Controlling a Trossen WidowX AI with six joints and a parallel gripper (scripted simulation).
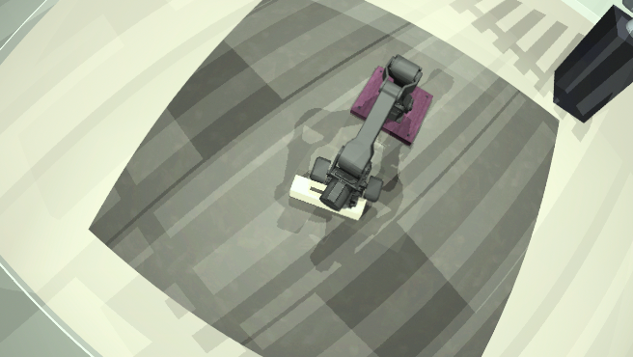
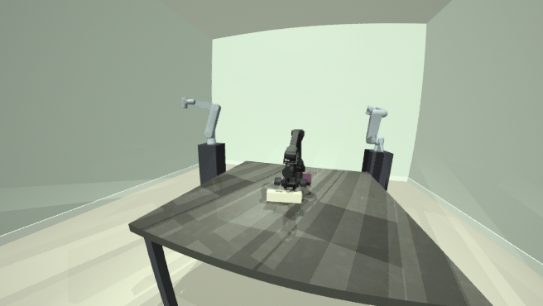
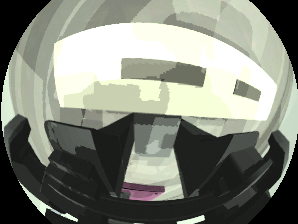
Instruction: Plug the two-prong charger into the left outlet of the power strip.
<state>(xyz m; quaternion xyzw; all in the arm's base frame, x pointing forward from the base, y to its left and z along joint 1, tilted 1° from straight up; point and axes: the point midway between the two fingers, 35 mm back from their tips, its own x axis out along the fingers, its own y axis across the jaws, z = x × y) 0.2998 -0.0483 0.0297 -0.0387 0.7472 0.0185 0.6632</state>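
Now: the dark charger 2 cm ahead of my gripper tip and 1 cm above it.
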